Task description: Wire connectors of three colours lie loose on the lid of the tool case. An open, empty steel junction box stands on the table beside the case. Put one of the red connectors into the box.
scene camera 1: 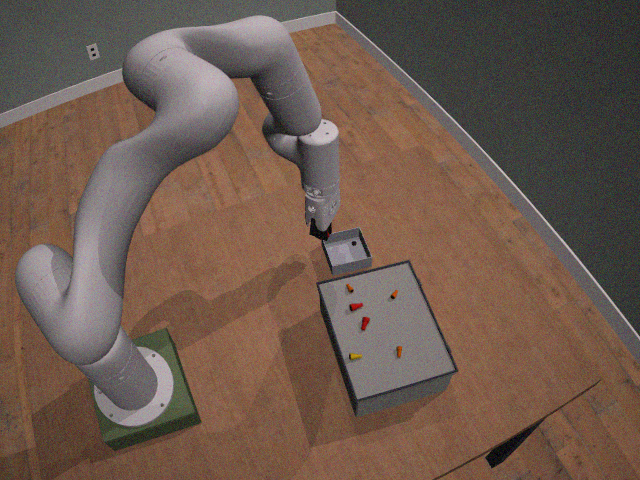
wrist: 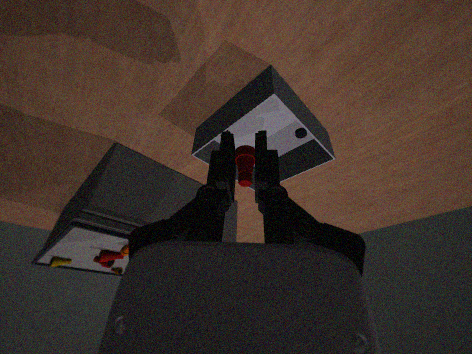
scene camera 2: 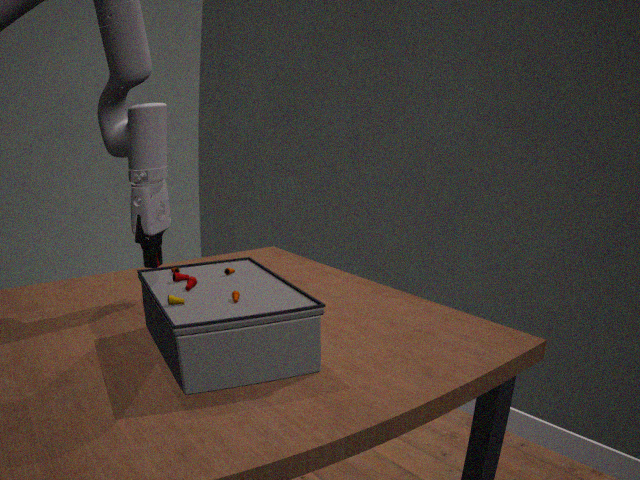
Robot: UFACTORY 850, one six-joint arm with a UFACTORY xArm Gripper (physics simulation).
Labels:
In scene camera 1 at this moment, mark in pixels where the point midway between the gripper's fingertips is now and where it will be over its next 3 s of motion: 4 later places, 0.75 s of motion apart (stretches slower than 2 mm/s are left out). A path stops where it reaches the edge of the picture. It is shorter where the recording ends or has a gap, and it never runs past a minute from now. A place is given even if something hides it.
The gripper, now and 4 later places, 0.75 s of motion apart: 323,235; 315,232; 342,237; 347,245; 348,250

